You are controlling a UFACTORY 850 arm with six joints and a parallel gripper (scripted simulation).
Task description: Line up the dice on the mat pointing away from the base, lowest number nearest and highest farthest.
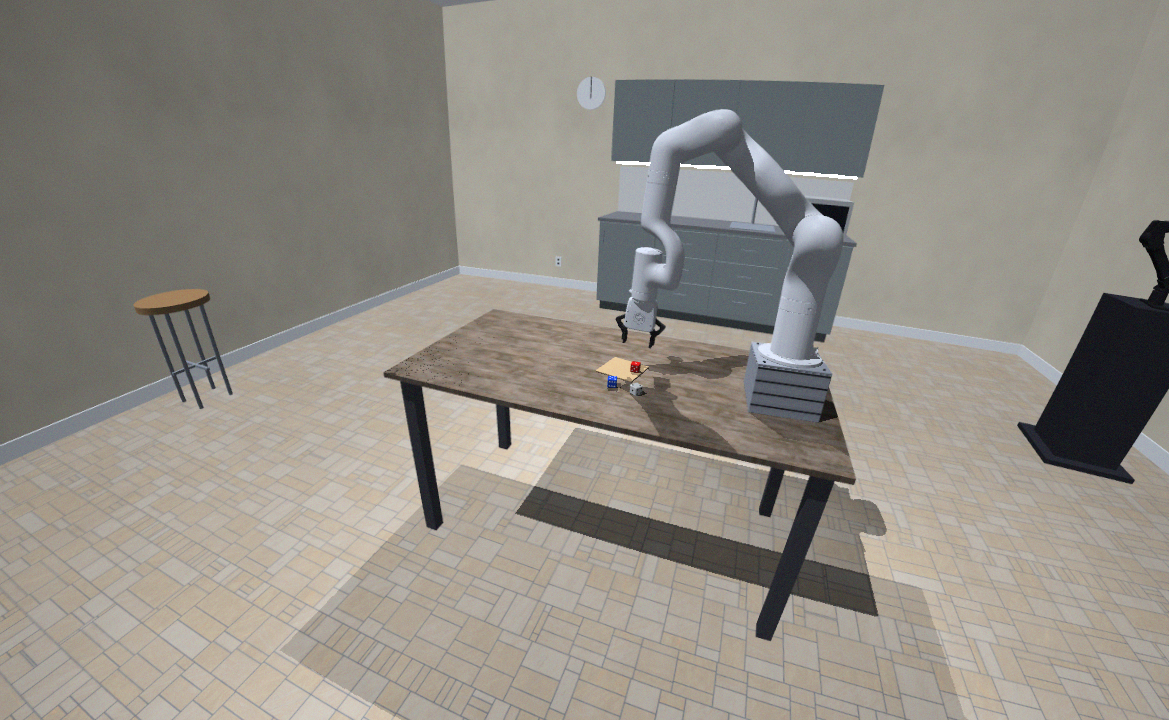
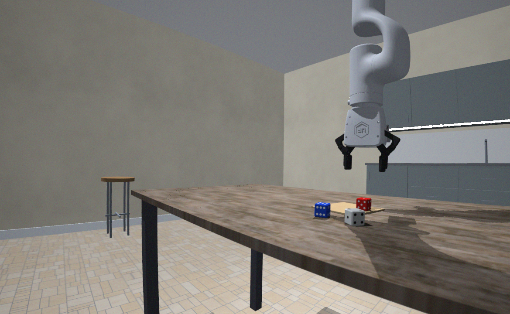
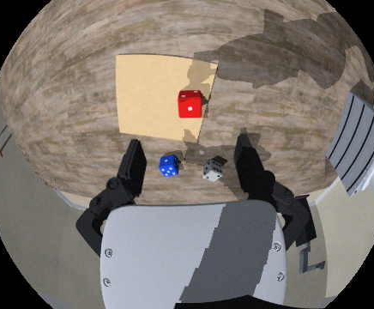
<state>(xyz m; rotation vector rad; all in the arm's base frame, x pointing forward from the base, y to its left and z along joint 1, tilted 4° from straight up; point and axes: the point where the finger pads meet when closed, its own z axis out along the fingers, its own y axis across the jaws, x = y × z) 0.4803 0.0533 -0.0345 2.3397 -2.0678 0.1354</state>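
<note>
My hand is 14 cm to the right of the white die, 10 cm above it and 6 cm past it. The rest, counted from my hand: red die (10 cm below); tan mat (11 cm below, 5 cm ahead); blue die (13 cm to the left, 10 cm below, 3 cm ahead).
</note>
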